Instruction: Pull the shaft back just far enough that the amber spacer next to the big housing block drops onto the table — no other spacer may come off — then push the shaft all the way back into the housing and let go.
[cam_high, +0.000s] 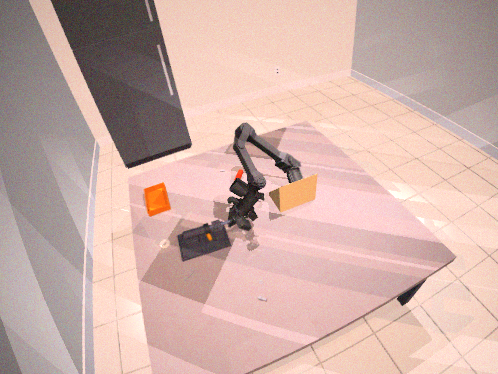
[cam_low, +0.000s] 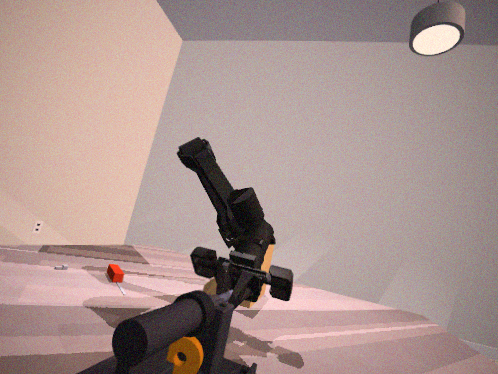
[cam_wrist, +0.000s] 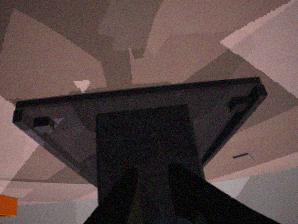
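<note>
Right now my gripper tip is 100 mm short of the amber spacer, 20 mm above it and 10 mm to the left of it. From my gripper tip the other things lie so: screw (360 mm to the left, 50 mm below, 20 mm ahead); then red-handled tool (300 mm to the right, 170 mm behind, 50 mm below); then white ring (300 mm ahead, 90 mm to the right, 50 mm below).
</note>
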